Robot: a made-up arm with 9 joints. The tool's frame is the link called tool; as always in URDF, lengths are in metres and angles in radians. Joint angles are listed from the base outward.
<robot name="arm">
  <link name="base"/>
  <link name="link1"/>
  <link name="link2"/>
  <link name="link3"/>
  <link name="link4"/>
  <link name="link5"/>
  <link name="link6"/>
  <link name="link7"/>
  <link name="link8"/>
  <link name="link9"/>
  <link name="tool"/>
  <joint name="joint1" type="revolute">
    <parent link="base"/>
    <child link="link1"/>
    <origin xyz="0 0 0.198" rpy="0 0 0"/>
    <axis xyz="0 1 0"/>
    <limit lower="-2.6" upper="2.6"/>
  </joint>
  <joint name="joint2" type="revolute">
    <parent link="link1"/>
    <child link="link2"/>
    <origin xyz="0.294 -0.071 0.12" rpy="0 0 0"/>
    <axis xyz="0 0 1"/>
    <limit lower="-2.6" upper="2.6"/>
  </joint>
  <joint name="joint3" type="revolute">
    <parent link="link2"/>
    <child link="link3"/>
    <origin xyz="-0.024 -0.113 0.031" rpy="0 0 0"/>
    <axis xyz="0 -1 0"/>
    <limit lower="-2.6" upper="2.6"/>
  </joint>
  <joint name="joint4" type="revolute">
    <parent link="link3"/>
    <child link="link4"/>
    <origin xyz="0.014 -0.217 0.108" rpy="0 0 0"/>
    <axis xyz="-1 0 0"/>
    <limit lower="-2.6" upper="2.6"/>
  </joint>
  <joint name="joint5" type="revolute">
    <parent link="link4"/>
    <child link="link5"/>
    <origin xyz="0.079 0.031 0.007" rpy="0 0 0"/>
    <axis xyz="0 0 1"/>
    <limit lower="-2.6" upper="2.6"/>
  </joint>
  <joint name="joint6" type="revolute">
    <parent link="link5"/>
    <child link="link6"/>
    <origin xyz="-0.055 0.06 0.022" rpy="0 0 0"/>
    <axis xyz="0 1 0"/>
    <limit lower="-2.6" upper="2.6"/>
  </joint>
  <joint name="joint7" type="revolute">
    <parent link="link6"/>
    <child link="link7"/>
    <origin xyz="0.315 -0.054 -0.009" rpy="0 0 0"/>
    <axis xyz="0 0 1"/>
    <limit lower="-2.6" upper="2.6"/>
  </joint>
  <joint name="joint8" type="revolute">
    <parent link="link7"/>
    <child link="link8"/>
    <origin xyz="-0.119 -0.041 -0.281" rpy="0 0 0"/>
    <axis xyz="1 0 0"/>
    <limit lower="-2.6" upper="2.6"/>
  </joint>
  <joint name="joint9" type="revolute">
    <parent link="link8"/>
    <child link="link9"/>
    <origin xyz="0.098 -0.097 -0.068" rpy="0 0 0"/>
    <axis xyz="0 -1 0"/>
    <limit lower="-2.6" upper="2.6"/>
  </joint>
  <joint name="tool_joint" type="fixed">
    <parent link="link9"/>
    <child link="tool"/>
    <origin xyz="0.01 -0.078 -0.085" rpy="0 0 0"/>
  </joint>
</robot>
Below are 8 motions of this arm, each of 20 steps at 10 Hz.
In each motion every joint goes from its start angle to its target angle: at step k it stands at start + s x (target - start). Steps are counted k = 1, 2, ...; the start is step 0. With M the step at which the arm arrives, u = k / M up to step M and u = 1 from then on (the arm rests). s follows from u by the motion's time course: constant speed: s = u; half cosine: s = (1 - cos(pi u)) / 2; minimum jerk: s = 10 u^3 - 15 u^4 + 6 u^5.
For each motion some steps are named. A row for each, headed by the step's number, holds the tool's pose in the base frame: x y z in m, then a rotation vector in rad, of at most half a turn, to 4 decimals.
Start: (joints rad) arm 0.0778 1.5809 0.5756 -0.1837 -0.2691 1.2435 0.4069 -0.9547 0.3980
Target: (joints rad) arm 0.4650 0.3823 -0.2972 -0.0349 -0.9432 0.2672 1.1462 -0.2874 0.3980
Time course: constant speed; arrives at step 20
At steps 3, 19, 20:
3: 0.6591 -0.0295 -0.1306 -0.0032 -0.0610 1.9719
19: 0.4629 -0.5754 -0.3497 0.2114 0.4292 0.6317
20: 0.4307 -0.6188 -0.3412 0.1937 0.4615 0.5722

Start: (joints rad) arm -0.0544 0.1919 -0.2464 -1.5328 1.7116 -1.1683 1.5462 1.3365 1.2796
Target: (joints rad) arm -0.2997 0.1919 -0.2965 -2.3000 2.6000 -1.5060 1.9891 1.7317 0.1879
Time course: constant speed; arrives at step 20
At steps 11, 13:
11: 0.1940 -0.6878 0.8378 0.0777 1.7787 -1.6673
13: 0.1691 -0.7076 0.7963 0.3437 1.9132 -1.6180

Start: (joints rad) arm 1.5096 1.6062 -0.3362 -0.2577 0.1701 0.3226 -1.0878 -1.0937 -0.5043
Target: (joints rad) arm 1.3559 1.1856 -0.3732 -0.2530 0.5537 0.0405 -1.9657 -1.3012 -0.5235
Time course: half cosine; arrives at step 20
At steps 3, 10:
3: 0.1060 -0.0686 -0.4027 -1.1617 1.3784 1.6849
10: 0.1719 -0.0888 -0.2979 -1.4941 1.5685 1.2684

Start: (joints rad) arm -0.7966 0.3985 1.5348 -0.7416 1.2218 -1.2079 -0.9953 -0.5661 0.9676
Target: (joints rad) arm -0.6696 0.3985 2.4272 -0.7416 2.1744 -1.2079 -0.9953 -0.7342 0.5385
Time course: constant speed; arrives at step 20
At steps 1, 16, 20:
1: -0.2979 -0.3816 0.5865 -1.6408 1.6358 -1.0295
16: -0.0436 -0.3332 0.2160 -0.3423 1.2980 -1.5278
20: 0.0676 -0.3050 0.1802 0.0341 1.2257 -1.4860

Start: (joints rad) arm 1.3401 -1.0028 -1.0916 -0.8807 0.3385 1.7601 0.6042 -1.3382 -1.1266
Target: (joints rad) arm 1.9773 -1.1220 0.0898 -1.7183 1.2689 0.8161 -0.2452 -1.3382 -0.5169
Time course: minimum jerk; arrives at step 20
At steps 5, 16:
5: 0.0160 0.0255 0.2464 1.3317 2.2939 0.9252
16: 0.0870 -0.3304 -0.1804 -0.8420 1.7566 0.2737

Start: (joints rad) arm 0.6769 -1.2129 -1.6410 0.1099 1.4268 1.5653 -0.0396 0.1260 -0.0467
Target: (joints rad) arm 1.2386 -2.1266 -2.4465 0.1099 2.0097 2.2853 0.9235 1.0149 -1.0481
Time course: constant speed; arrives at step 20
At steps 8, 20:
8: -0.4842 0.0277 0.6134 -1.8427 -1.2489 -1.3731
20: -0.4393 0.4938 0.3695 -1.1117 -0.3380 -1.9733

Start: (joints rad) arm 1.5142 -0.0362 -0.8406 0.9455 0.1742 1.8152 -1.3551 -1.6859 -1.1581
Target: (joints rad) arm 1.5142 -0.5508 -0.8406 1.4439 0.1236 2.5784 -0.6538 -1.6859 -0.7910
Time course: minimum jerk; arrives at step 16
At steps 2, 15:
2: 0.2411 -0.4440 0.0371 1.3241 1.1824 -0.6471
15: 0.3849 -0.3453 0.0744 -0.1531 0.6013 -0.6635

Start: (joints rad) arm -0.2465 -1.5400 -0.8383 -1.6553 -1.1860 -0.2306 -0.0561 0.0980 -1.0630
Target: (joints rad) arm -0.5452 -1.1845 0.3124 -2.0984 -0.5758 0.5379 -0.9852 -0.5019 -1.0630
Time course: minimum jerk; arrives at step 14
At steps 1, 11, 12, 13, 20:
1: 0.2953 0.0469 0.3294 -2.5827 -0.1662 0.5914
11: -0.0940 0.0401 0.6279 1.8023 0.9923 0.8699
12: -0.1220 0.0498 0.6125 1.6708 1.0165 0.8629
13: -0.1336 0.0536 0.6049 1.6141 1.0256 0.8574
20: -0.1355 0.0542 0.6036 1.6048 1.0270 0.8564

